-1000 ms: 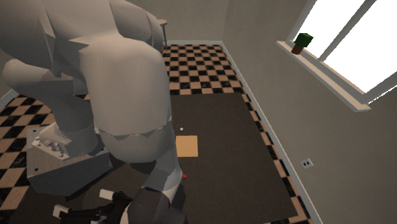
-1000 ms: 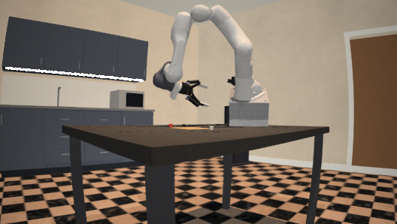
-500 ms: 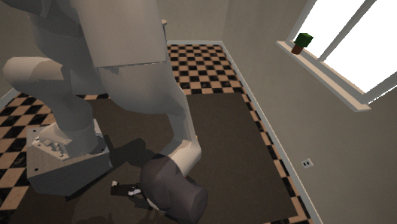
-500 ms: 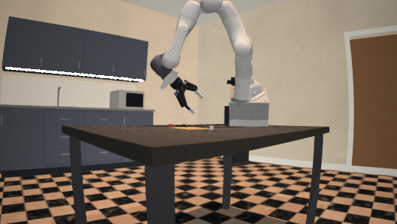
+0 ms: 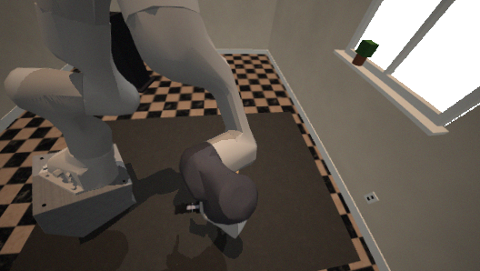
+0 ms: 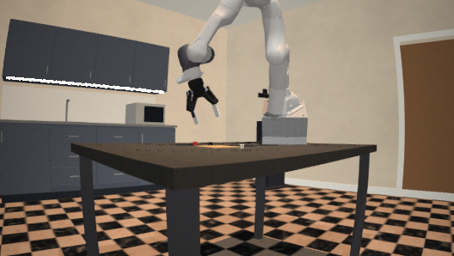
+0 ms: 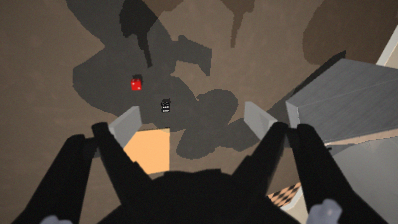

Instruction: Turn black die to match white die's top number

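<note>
My gripper is now 120 mm above the red die, 70 mm short of it and 10 mm to the right of it. Also, from my hand: tan mat (190 mm to the left, 130 mm below, 40 mm ahead); white die (290 mm to the left, 120 mm below, 10 mm behind); black die (120 mm below, 50 mm to the left, 10 mm ahead).
</note>
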